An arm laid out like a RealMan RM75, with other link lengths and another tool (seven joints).
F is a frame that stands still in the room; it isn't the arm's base.
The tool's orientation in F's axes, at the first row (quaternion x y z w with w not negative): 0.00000, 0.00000, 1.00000, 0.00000
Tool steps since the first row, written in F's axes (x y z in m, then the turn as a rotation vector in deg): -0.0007, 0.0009, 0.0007, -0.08, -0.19, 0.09; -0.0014, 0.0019, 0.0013, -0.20, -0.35, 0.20; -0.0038, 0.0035, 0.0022, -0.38, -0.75, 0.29; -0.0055, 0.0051, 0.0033, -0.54, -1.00, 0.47; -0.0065, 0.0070, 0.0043, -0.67, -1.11, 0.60; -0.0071, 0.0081, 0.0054, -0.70, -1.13, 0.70
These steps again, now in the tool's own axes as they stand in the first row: 0.0007, -0.0009, 0.0007, 0.08, 0.19, 0.09; 0.0014, -0.0019, 0.0013, 0.20, 0.35, 0.20; 0.0038, -0.0035, 0.0022, 0.38, 0.75, 0.29; 0.0055, -0.0051, 0.0033, 0.54, 1.00, 0.47; 0.0065, -0.0070, 0.0043, 0.67, 1.11, 0.60; 0.0071, -0.0081, 0.0054, 0.70, 1.13, 0.70
